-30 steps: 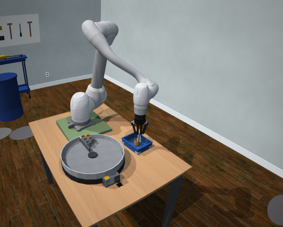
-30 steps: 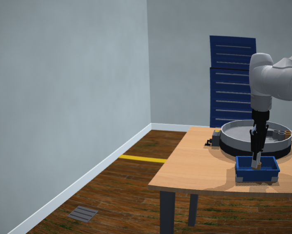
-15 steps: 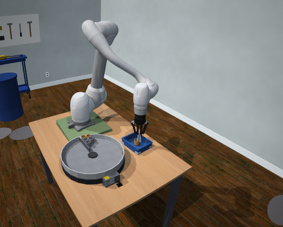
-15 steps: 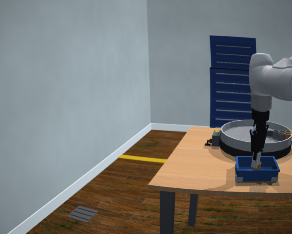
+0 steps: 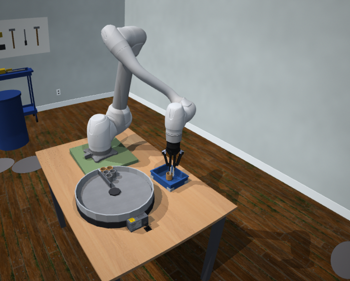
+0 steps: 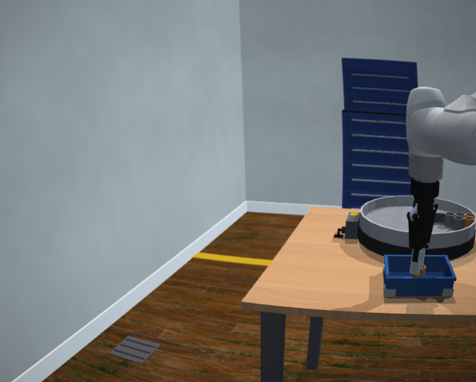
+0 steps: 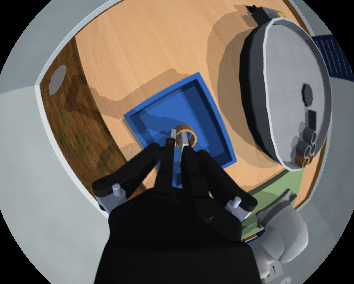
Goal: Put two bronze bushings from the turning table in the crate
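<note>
Now: hand 10 mm past the blue crate, 10 mm to the left of it and 50 mm above it. Also, from my hand: grey turning table: 70 mm behind, 360 mm to the right, 20 mm below.
</note>
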